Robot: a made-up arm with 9 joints.
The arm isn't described. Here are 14 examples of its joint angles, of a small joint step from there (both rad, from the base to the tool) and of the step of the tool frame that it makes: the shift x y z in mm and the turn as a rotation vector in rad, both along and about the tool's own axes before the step.
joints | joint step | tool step
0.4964 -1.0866 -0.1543 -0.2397 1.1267 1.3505 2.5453 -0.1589 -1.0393 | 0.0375 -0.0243 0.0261 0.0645 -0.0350 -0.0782 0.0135 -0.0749 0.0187 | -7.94 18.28 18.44 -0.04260 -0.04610 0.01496
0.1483 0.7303 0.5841 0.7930 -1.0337 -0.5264 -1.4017 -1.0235 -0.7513 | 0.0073 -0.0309 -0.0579 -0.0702 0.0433 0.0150 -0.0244 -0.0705 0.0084 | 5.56 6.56 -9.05 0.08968 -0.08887 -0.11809
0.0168 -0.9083 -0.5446 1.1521 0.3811 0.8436 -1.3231 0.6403 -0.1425 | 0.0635 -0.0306 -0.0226 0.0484 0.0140 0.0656 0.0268 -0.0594 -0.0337 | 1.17 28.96 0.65 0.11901 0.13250 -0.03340
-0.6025 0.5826 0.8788 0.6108 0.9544 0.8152 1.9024 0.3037 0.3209 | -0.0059 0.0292 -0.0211 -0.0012 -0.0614 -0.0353 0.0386 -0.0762 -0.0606 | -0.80 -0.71 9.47 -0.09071 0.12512 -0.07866
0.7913 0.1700 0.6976 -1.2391 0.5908 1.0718 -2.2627 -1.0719 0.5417 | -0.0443 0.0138 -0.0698 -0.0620 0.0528 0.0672 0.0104 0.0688 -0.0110 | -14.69 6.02 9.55 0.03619 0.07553 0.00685
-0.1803 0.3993 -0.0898 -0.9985 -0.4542 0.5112 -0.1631 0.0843 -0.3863 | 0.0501 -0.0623 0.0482 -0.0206 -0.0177 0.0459 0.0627 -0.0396 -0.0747 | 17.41 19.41 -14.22 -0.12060 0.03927 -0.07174
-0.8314 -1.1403 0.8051 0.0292 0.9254 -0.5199 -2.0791 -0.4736 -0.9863 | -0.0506 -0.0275 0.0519 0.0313 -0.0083 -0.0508 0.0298 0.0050 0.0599 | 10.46 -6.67 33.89 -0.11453 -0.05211 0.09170
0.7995 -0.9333 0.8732 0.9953 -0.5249 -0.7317 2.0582 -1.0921 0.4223 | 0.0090 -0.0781 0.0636 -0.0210 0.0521 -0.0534 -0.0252 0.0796 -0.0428 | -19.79 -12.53 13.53 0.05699 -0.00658 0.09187
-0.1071 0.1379 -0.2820 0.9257 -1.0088 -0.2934 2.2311 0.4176 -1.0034 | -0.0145 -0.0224 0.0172 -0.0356 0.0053 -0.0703 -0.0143 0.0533 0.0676 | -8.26 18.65 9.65 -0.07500 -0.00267 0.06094
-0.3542 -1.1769 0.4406 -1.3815 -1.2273 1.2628 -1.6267 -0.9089 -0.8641 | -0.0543 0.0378 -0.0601 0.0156 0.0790 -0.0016 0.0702 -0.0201 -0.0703 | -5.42 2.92 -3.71 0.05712 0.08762 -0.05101
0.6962 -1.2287 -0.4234 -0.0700 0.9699 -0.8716 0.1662 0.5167 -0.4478 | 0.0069 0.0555 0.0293 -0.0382 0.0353 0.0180 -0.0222 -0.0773 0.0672 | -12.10 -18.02 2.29 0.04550 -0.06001 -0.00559
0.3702 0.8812 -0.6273 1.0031 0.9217 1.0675 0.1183 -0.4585 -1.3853 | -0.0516 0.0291 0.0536 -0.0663 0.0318 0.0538 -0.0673 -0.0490 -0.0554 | 38.22 -4.59 -5.26 0.07223 0.10389 0.01616
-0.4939 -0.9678 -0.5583 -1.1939 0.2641 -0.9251 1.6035 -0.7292 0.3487 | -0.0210 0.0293 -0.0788 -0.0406 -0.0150 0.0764 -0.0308 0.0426 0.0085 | 10.90 -1.22 6.60 0.02163 -0.04525 0.04068
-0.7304 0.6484 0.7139 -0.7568 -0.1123 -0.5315 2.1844 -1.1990 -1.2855 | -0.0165 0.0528 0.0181 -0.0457 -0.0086 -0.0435 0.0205 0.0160 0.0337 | 19.51 18.80 13.38 -0.10608 0.04394 -0.02124
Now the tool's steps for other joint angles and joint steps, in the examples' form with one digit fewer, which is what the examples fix.
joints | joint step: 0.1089 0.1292 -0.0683 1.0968 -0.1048 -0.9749 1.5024 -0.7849 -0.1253 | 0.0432 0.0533 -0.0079 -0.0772 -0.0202 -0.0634 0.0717 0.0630 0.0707
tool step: 37.6 8.3 10.0 -0.1041 0.0588 0.0584
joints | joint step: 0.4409 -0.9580 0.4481 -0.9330 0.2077 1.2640 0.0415 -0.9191 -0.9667 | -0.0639 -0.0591 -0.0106 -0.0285 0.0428 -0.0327 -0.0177 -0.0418 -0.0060
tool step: 5.0 -9.2 -17.0 0.0758 -0.0274 -0.0663
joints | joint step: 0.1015 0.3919 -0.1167 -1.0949 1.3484 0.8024 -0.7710 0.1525 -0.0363 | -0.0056 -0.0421 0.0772 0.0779 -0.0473 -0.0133 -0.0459 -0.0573 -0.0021
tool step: -8.5 -19.0 -19.7 -0.0926 0.0196 -0.0025
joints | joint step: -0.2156 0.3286 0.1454 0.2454 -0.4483 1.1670 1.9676 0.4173 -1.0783 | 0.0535 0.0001 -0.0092 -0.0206 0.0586 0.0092 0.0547 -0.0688 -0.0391
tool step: 40.9 -3.6 -11.4 0.0574 0.0337 0.0314
